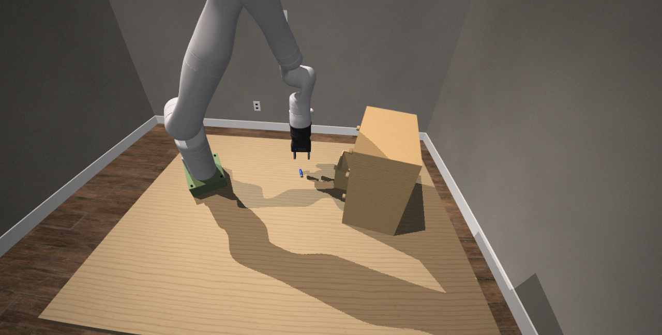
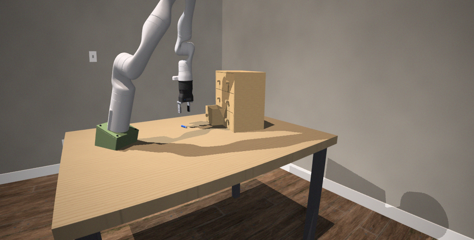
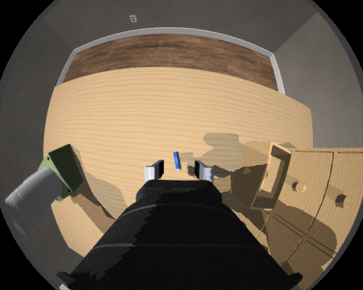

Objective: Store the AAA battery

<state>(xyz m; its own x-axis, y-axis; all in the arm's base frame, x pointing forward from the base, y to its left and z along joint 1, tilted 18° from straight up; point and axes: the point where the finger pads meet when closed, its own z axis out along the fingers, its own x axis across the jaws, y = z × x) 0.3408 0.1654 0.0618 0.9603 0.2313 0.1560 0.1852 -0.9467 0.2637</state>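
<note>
The blue AAA battery lies 100 mm below my hand and 10 mm behind it.
</note>
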